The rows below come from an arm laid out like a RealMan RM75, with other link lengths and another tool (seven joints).
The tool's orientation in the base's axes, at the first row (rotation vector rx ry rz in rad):
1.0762, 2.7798, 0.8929
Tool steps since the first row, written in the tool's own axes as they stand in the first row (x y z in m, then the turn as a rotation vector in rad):
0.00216, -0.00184, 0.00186, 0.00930, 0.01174, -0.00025
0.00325, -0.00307, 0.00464, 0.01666, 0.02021, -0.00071
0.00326, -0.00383, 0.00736, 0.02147, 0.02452, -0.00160
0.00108, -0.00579, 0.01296, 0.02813, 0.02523, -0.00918
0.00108, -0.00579, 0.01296, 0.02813, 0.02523, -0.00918
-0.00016, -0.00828, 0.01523, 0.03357, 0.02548, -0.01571
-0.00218, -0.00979, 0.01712, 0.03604, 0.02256, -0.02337
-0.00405, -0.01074, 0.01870, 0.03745, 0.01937, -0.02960
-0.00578, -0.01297, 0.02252, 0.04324, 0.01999, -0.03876
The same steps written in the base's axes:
-0.00234, 0.00119, -0.00214, 0.00002, 0.01270, 0.00794
-0.00330, 0.00254, -0.00492, -0.00052, 0.02213, 0.01402
-0.00316, 0.00346, -0.00759, -0.00175, 0.02726, 0.01784
-0.00143, 0.00373, -0.01366, -0.00809, 0.02805, 0.02569
-0.00143, 0.00373, -0.01366, -0.00809, 0.02805, 0.02569
-0.00149, 0.00261, -0.01707, -0.01354, 0.02833, 0.03221
-0.00045, 0.00140, -0.01979, -0.01892, 0.02429, 0.03750
0.00075, 0.00045, -0.02192, -0.02334, 0.02014, 0.04127
0.00156, -0.00004, -0.02658, -0.02943, 0.01953, 0.05024

